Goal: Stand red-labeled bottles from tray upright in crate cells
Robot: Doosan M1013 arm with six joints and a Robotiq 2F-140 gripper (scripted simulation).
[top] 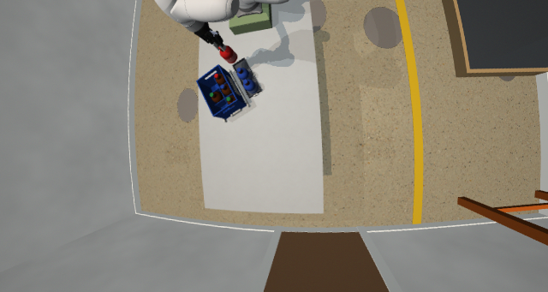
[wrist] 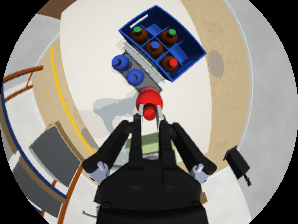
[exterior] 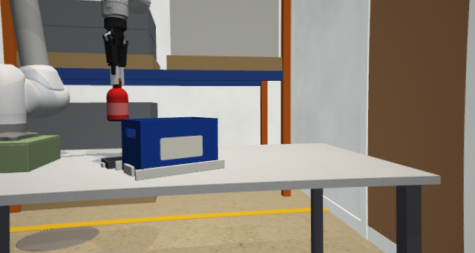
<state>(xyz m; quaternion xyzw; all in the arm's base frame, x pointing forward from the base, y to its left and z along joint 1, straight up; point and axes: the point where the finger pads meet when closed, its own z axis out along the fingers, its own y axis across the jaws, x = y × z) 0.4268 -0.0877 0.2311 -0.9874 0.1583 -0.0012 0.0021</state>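
Now: the red-labeled bottle 9 cm below my hand. The rest, counted from my hand: blue crate: 25 cm below, 19 cm ahead, 10 cm to the right.
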